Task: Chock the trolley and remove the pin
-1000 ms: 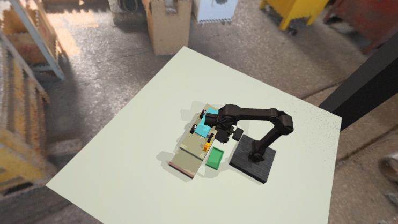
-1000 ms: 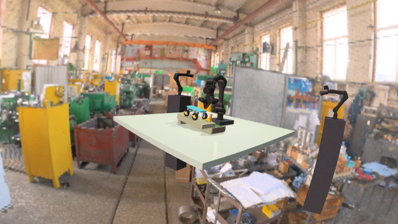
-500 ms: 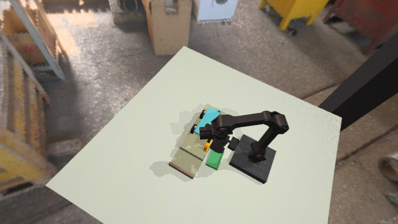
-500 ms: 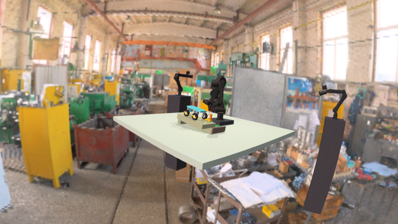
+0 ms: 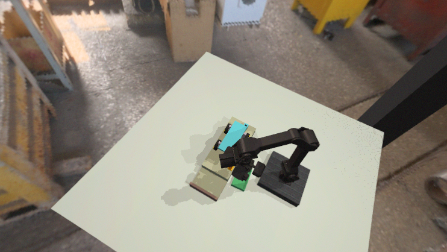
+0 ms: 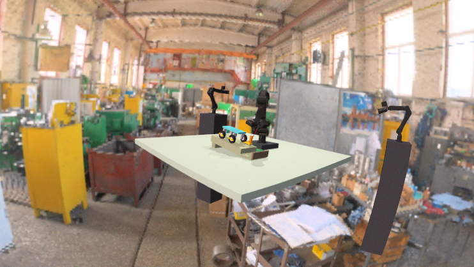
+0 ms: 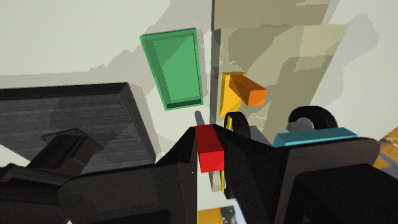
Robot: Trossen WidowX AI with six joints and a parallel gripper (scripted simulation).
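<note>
The stop pin lies right at my gripper tip. The rest, counted from my gripper tip: yellow chock (5 cm ahead, 1 cm to the right, 5 cm below); green tray (2 cm behind, 1 cm to the left, 14 cm below); trolley (8 cm ahead, 12 cm to the right, 2 cm below).
</note>
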